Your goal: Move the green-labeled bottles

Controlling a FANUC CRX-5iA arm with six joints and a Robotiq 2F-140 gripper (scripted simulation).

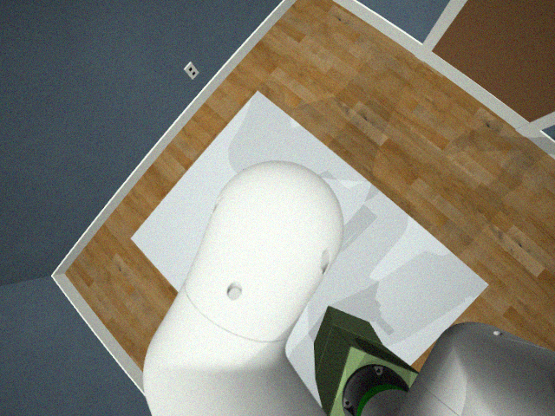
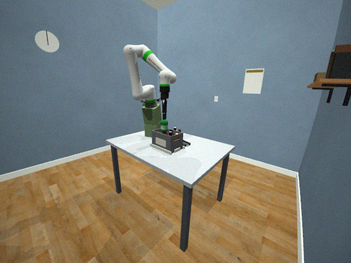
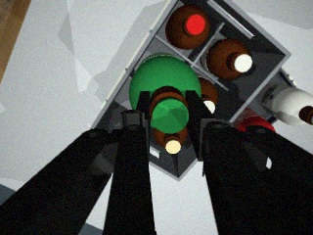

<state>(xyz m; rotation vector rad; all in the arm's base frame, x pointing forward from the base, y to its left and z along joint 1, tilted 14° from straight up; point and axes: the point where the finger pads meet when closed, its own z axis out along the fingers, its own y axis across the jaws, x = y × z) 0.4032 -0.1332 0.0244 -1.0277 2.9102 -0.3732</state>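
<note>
Right now my hand is 80 mm above the green-labeled bottle. The rest, counted from my hand: white bottle: 110 mm behind, 260 mm to the left, 260 mm below; red-labeled bottle: 20 mm behind, 240 mm to the left, 260 mm below; crate: 40 mm to the left, 260 mm below.
</note>
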